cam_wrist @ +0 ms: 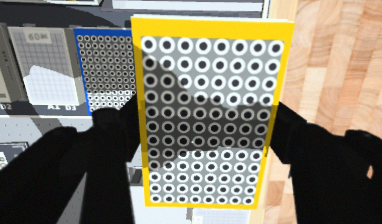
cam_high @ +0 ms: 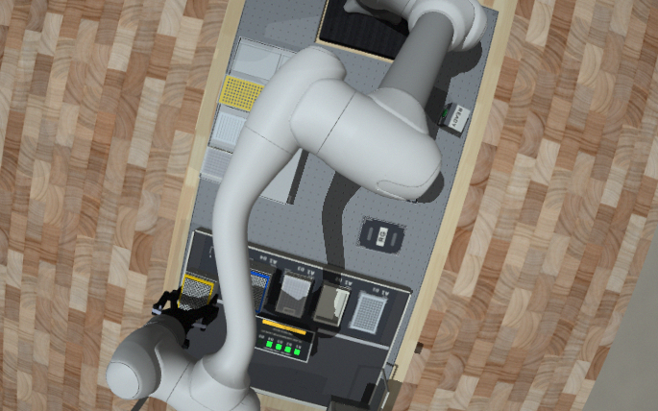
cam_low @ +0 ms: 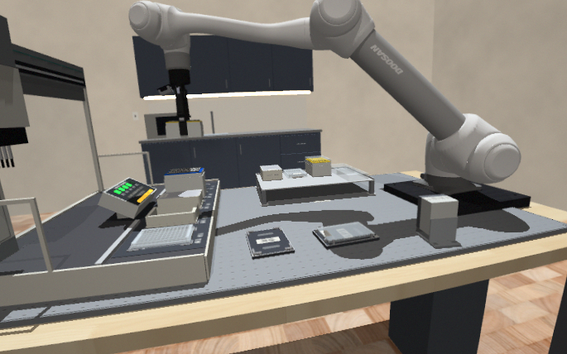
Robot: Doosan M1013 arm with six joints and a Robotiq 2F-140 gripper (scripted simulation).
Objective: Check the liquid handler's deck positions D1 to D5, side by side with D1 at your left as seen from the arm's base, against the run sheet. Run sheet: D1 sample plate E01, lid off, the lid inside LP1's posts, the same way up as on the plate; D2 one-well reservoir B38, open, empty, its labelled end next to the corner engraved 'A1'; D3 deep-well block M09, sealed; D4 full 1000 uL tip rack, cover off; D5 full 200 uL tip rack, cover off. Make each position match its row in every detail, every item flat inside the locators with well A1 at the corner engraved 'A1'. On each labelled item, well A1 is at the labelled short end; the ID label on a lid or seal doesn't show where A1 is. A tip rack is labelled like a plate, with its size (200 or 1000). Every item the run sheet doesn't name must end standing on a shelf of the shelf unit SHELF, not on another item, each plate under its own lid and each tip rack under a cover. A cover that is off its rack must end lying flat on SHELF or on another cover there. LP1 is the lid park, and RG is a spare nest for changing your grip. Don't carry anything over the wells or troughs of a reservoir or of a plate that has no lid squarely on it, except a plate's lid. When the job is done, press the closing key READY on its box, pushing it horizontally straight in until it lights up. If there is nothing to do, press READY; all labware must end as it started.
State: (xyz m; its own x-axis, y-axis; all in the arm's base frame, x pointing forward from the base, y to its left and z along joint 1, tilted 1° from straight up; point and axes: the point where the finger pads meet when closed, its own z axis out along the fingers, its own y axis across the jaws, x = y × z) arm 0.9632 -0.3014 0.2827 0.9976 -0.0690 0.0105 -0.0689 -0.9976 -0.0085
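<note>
The blue-framed tip rack is 12 cm to the left of my hand and 17 cm below it. Round my hand: cream reservoir 3 cm ahead, 37 cm to the left, 23 cm below; then yellow-framed tip rack 1 cm behind, 1 cm above; then clear sample plate 3 cm ahead, 49 cm to the left, 24 cm below.
</note>
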